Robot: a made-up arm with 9 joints.
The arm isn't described. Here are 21 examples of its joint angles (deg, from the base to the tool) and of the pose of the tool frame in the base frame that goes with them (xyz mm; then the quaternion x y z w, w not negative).
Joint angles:
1: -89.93 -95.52 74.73 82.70 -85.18 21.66 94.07 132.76 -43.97
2: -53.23 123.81 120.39 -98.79 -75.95 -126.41 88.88 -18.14 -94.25
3: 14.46 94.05 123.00 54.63 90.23 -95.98 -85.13 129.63 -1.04
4: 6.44 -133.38 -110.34 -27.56 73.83 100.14 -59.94 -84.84 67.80
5: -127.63 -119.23 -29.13 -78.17 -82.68 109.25 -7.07 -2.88 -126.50
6: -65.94 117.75 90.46 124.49 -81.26 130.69 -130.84 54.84 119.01
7: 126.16 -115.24 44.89 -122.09 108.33 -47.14 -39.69 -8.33 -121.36
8: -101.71 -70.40 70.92 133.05 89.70 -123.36 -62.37 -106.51 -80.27
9: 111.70 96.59 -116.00 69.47 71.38 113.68 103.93 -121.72 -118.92
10: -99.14 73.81 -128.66 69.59 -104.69 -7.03 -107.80 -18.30 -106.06
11: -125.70 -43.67 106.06 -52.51 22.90 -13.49 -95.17 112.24 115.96
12: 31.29 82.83 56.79 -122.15 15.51 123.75 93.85 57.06 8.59
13: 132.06 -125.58 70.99 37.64 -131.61 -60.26 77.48 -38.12 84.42
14: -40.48 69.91 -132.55 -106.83 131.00 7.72 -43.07 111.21 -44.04
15: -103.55 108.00 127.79 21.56 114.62 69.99 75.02 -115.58 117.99
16: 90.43 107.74 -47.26 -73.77 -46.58 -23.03 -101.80 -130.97 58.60
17: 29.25 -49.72 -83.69 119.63 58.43 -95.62 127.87 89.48 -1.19
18: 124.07 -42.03 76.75 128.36 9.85 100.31 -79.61 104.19 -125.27
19: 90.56 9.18 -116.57 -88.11 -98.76 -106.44 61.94 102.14 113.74
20: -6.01 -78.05 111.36 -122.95 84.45 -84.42 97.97 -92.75 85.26
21: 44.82 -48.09 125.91 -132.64 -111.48 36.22 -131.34 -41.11 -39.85
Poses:
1: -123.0 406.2 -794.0 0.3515 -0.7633 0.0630 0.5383
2: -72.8 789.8 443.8 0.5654 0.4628 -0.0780 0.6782
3: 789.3 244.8 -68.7 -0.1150 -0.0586 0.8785 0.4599
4: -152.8 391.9 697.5 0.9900 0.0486 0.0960 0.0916
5: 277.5 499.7 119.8 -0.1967 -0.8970 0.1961 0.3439
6: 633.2 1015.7 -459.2 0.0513 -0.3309 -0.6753 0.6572
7: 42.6 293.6 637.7 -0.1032 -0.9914 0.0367 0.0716
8: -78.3 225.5 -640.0 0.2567 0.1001 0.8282 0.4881
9: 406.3 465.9 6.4 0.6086 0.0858 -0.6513 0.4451
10: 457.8 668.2 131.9 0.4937 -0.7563 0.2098 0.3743
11: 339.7 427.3 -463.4 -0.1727 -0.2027 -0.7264 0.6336
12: -221.9 -148.2 799.4 -0.9136 -0.2623 0.3093 0.0289
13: -10.4 -5.1 688.2 -0.1268 0.0930 0.8932 0.4213
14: -78.7 942.1 363.2 -0.0134 0.5873 -0.3491 0.7301
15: -319.9 409.8 -251.0 -0.5423 -0.3730 -0.4366 0.6133
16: -168.6 826.1 522.2 0.5433 -0.6940 0.1225 0.4564
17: -1.8 -102.9 454.9 -0.6458 -0.2905 0.6434 0.2909
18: -407.0 -258.4 1181.1 -0.6906 -0.0705 0.4887 0.5284
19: 513.5 0.1 -20.9 -0.0992 -0.8791 -0.0621 0.4621
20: 393.6 499.0 67.9 -0.2986 0.4730 -0.7911 0.2476
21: 489.5 -343.4 137.5 -0.4759 -0.4297 0.1622 0.7501
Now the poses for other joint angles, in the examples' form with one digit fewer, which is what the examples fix.
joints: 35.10 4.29 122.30 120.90 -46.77 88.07 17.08 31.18 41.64
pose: -100 373 863 0.487 -0.140 -0.201 0.839
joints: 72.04 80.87 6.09 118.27 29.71 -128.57 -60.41 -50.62 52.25
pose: 230 -465 559 -0.605 0.129 0.768 0.166
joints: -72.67 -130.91 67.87 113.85 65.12 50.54 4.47 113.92 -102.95
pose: 596 -131 -895 -0.411 -0.551 0.469 0.554
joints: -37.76 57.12 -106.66 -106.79 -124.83 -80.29 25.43 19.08 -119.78
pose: 478 -169 -94 -0.352 -0.629 -0.538 0.437
